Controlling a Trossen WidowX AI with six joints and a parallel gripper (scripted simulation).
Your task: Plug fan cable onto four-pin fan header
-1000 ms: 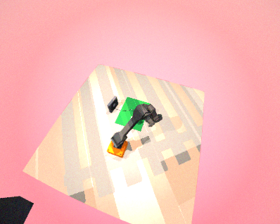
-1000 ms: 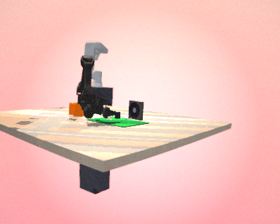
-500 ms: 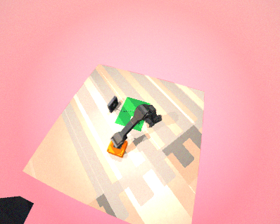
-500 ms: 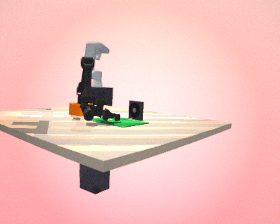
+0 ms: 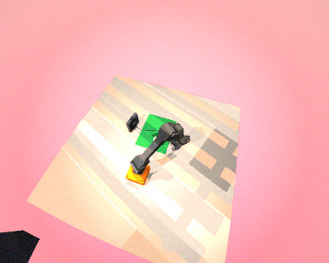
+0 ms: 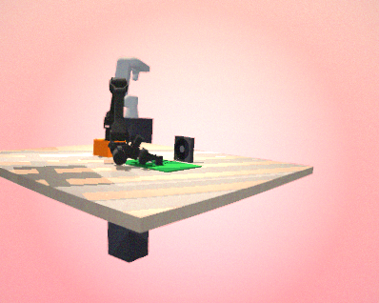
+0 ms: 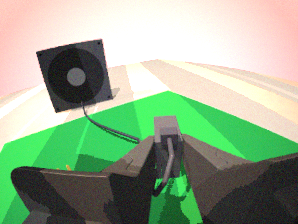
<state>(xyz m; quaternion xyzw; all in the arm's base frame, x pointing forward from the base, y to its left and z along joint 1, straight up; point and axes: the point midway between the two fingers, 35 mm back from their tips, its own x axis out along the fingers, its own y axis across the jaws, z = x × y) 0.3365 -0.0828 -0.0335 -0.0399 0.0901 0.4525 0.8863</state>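
Right now the dark fan plug is 10 mm below my gripper tip. Also, from my gripper tip: black fan: 220 mm to the left, 20 mm behind, 20 mm above; green board: 50 mm below, 40 mm to the left, 20 mm behind; white fan header: 80 mm behind, 40 mm below, 30 mm to the left.
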